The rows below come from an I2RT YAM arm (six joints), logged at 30 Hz.
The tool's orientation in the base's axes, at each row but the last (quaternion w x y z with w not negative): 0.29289 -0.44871 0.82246 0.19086; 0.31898 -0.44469 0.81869 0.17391; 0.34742 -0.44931 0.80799 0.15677; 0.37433 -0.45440 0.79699 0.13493; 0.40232 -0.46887 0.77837 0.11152; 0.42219 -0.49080 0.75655 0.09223; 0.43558 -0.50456 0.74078 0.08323; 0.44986 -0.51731 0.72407 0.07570; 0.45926 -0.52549 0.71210 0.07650; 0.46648 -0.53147 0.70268 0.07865; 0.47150 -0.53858 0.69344 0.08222; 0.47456 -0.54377 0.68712 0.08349; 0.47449 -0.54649 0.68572 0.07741
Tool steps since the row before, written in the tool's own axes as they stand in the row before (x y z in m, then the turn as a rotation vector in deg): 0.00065 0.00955 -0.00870 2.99 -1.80 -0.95; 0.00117 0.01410 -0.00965 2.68 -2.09 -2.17; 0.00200 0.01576 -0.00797 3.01 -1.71 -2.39; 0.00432 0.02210 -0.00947 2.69 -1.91 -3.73; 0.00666 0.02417 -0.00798 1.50 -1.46 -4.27; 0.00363 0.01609 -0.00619 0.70 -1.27 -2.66; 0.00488 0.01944 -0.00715 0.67 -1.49 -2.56; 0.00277 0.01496 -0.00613 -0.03 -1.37 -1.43; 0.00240 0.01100 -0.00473 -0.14 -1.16 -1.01; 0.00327 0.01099 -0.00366 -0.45 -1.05 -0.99; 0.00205 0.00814 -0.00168 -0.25 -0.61 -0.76; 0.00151 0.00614 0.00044 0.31 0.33 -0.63; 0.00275 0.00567 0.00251 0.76 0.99 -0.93
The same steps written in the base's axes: -0.01109 -0.00042 0.00664 -0.04 -3.36 -1.33; -0.01585 0.00146 0.00633 -0.12 -4.02 -0.22; -0.01722 0.00288 0.00332 -0.65 -4.14 -0.32; -0.02405 0.00422 0.00060 -1.02 -4.80 0.85; -0.02555 0.00428 -0.00459 -1.39 -4.09 1.98; -0.01718 0.00222 -0.00319 -0.53 -2.58 1.51; -0.02050 0.00195 -0.00537 -0.29 -2.60 1.54; -0.01591 0.00137 -0.00377 0.30 -1.42 1.34; -0.01178 0.00037 -0.00319 0.37 -1.01 1.11; -0.01111 0.00022 -0.00463 0.29 -0.74 1.28; -0.00761 0.00089 -0.00382 0.07 -0.55 0.84; -0.00476 0.00169 -0.00382 -0.61 -0.47 -0.03; -0.00311 0.00192 -0.00571 -1.31 -0.71 -0.47
